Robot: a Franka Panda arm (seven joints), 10 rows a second.
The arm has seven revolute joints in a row. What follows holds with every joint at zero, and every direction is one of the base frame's.
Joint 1 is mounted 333.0 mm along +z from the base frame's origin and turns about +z.
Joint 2 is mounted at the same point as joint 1 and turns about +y.
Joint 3 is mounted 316.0 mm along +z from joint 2 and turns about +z.
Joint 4 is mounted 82.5 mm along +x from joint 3 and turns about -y.
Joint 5 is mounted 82.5 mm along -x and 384.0 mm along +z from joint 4 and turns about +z.
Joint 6 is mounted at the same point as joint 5 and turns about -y.
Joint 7 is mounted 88.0 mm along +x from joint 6 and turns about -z.
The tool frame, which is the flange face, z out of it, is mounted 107.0 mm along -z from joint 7; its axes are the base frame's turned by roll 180.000, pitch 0.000 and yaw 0.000 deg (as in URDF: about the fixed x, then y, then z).
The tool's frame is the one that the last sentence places.
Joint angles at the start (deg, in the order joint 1, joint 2, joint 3, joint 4, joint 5, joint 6, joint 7):
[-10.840 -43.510 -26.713 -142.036 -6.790 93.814 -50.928]
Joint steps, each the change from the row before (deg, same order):
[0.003 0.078 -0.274 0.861 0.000 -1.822 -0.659]
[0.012 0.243 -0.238 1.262 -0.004 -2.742 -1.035]
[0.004 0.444 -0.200 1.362 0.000 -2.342 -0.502]
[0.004 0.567 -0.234 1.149 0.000 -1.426 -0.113]
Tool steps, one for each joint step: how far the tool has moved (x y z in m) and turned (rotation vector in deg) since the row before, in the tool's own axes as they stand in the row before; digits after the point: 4 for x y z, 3 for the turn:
[-0.0036 -0.0003 -0.0037 0.938 -0.525 -0.363]
[-0.0043 -0.0011 -0.0049 1.432 -0.983 -0.687]
[-0.0035 -0.0003 -0.0054 1.147 -0.830 -0.109]
[-0.0023 0.0012 -0.0045 0.677 -0.475 0.308]

